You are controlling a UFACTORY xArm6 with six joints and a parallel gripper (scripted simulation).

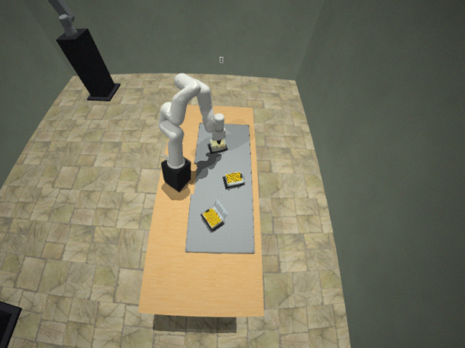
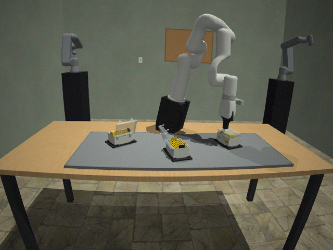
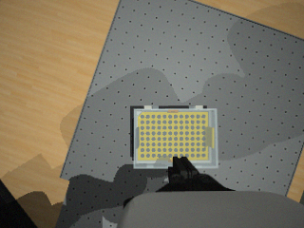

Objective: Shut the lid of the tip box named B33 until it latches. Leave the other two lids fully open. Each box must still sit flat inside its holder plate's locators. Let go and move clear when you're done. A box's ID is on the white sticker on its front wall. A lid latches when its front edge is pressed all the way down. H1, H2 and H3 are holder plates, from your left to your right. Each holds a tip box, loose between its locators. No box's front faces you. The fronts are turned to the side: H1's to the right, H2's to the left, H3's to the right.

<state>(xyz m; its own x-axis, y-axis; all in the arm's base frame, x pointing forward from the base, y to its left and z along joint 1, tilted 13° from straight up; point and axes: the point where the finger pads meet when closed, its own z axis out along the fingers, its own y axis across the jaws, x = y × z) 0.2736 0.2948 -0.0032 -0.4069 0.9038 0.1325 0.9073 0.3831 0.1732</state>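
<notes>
Now: the yellow tip rack 6 cm below my hand, 3 cm to the left of it and 1 cm behind it.
</notes>
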